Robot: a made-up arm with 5 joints.
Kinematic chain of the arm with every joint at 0, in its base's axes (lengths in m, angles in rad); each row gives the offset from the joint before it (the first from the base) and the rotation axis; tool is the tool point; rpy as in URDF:
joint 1: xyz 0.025 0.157 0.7 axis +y
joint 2: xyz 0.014 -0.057 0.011 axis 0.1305 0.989 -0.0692
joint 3: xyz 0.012 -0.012 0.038 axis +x
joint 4: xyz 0 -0.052 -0.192 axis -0.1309 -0.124 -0.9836
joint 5: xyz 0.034 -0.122 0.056 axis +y
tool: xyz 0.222 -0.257 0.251 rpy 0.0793 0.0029 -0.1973
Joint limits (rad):
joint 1: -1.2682..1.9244
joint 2: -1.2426..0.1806
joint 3: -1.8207..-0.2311
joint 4: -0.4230..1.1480
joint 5: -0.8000..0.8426
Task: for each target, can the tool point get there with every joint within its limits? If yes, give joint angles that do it. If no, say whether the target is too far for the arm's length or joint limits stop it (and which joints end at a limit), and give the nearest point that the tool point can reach.
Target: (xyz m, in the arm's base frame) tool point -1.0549 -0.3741 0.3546
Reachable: no: too far | nearest point -0.5272 -0.1339 0.5331 | short by 0.607 m
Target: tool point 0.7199 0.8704 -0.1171
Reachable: no: too far | nearest point 0.3743 0.3162 0.3182 | short by 0.785 m
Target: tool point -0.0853 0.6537 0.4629
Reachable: no: joint limits stop it (at a limit: joint 1, joint 2, joint 3) | nearest point -0.1525 0.4195 0.3790 | short by 0.258 m
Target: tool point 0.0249 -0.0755 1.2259
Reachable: yes | joints -0.1549 -0.3813 -0.7882 -0.0647 -0.1905
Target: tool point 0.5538 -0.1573 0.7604
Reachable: yes | joints 1.4422 -0.7782 -0.7746 0.0276 0.3793
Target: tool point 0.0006 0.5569 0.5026
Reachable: no: joint limits stop it (at a limit: joint 1, joint 2, joint 3) | nearest point -0.0667 0.4050 0.3499 | short by 0.226 m
